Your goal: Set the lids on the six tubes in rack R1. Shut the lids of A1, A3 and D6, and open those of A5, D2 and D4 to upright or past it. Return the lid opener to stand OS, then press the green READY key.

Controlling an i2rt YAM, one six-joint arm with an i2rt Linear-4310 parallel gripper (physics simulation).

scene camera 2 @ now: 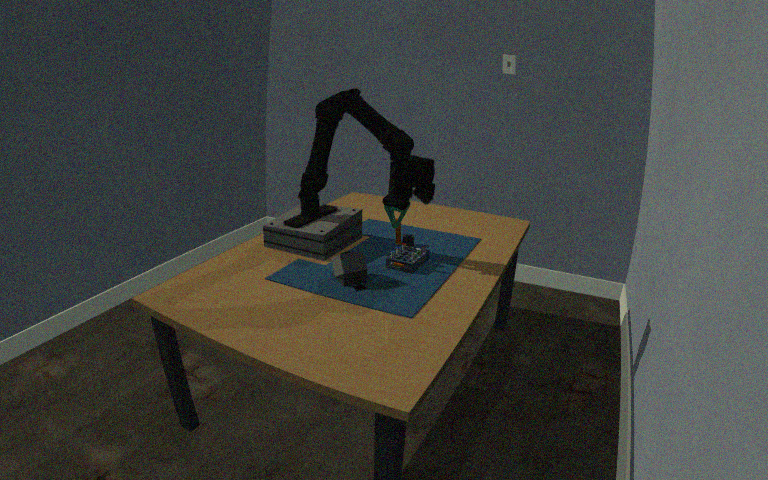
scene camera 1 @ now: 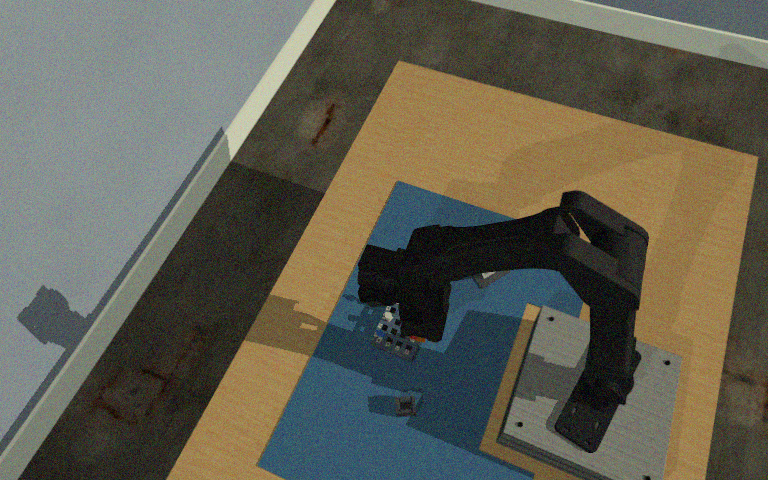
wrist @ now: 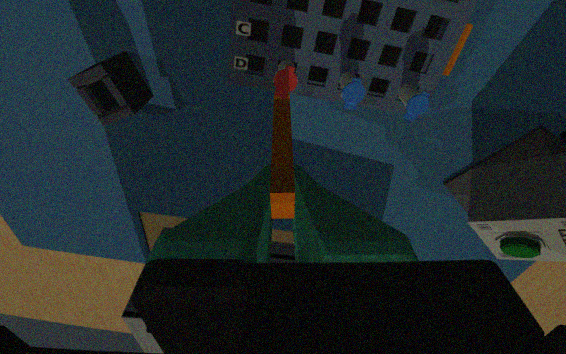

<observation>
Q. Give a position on a blue mat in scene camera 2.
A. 401,293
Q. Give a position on a lid opener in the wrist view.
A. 282,188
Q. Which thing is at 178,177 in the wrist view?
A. A blue mat.
</observation>
